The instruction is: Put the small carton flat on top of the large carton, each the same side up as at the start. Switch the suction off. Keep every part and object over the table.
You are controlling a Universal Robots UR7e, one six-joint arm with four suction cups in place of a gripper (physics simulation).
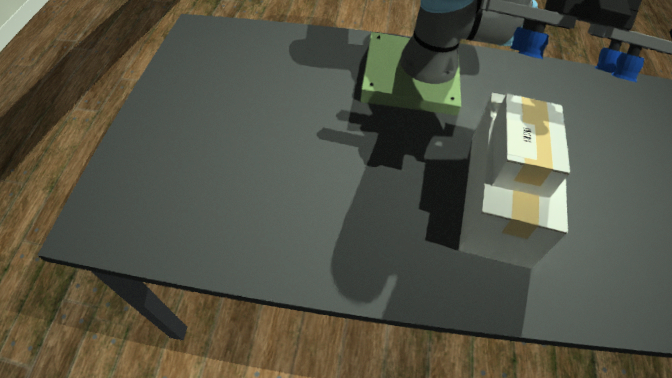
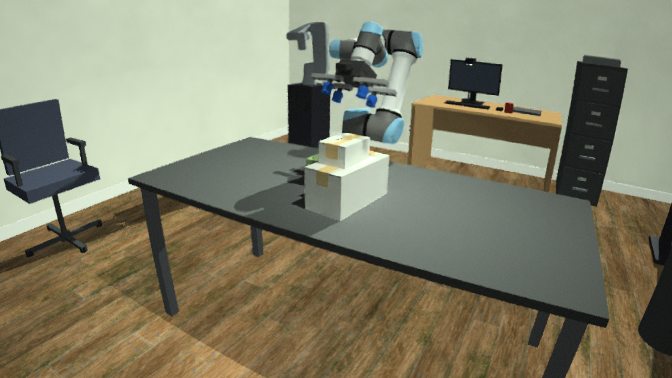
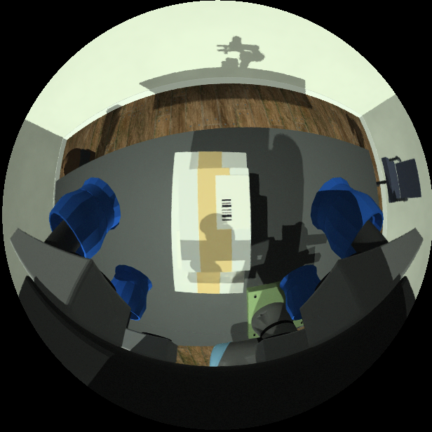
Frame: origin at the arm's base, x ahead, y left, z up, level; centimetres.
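Where they show: hand, its tool point: (image 1: pixel 570 63) (image 2: pixel 347 98); arm's base, origin of its link: (image 1: pixel 428 64).
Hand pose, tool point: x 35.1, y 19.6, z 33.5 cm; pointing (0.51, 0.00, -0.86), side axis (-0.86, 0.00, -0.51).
Each offset is from my tool point to the top centre of the thing. Level surfaces: height alone.
The small carton @(dz -13.8, dx +1.3, dy +0.1 cm) (image 1: pixel 559 135) (image 2: pixel 356 151) (image 3: pixel 237 195) is white with tan tape and a barcode label on its top. It lies flat and level on top of the large carton @(dz -21.5, dx +0.1, dy +1.4 cm) (image 1: pixel 554 205) (image 2: pixel 366 184) (image 3: pixel 235 160), with its sides about parallel to the larger one's. The large carton is white with tan tape and stands on the table @(dz -36.9 cm) (image 1: pixel 225 175) (image 2: pixel 475 225) (image 3: pixel 135 175). A strip of its top shows at the end away from the arm base. My gripper (image 1: pixel 579 54) (image 2: pixel 350 94) (image 3: pixel 216 252), with four blue suction cups, is open and holds nothing. It is above the cartons, apart from them.
The green base plate (image 1: pixel 385 65) (image 3: pixel 257 300) of the arm stands on the table beside the cartons. A wooden desk (image 2: pixel 422 125) with a monitor (image 2: pixel 475 77), a filing cabinet (image 2: pixel 590 130) and an office chair (image 2: pixel 35 132) stand away from the table.
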